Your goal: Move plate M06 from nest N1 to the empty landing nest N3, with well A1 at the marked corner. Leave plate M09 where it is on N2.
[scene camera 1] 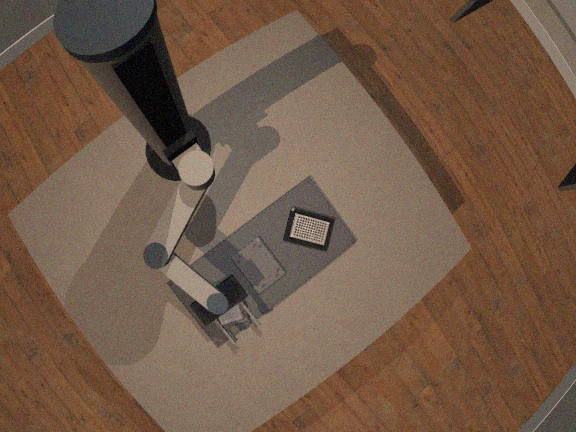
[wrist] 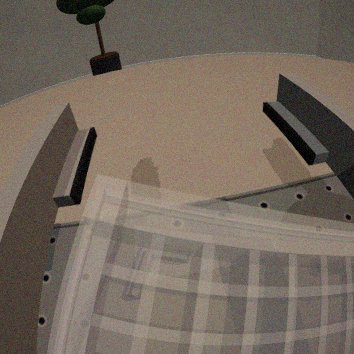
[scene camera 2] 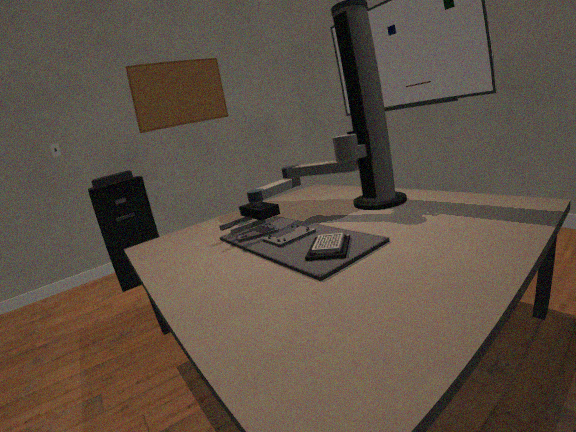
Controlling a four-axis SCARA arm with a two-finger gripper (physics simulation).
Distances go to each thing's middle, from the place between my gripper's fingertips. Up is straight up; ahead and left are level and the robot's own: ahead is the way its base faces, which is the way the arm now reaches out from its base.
Right now the black-framed white well plate (scene camera 1: 305,228) is 40 cm to the left of my hand, 16 cm behind it and 4 cm below it.
